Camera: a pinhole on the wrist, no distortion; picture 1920 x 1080 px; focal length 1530.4 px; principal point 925.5 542.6 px. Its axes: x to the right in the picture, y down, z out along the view. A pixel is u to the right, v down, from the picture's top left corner.
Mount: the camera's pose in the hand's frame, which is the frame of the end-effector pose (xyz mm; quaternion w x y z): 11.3 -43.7 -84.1 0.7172 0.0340 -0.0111 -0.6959
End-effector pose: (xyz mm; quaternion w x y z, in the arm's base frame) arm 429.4 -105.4 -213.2 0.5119 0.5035 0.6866 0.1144
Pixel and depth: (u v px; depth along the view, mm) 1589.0 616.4 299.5
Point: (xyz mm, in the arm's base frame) 497.7 -257.9 -437.7
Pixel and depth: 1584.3 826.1 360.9
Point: 536.5 -253.1 -512.8
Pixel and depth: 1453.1 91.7 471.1
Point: 599.2 -466.8 -442.9
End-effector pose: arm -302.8 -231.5 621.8 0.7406 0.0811 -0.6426 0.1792
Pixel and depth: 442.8 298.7 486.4
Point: -717.5 -304.3 576.7
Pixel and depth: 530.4 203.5 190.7
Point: -403.7 -277.4 595.3
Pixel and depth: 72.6 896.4 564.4
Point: -845.3 -154.5 767.8
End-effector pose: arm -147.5 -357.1 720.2 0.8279 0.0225 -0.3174 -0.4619
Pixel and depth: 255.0 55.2 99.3
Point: -169.0 -334.3 716.0
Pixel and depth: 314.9 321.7 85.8
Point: -160.8 -358.1 713.6
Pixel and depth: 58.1 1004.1 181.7
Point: -144.1 -339.1 847.0
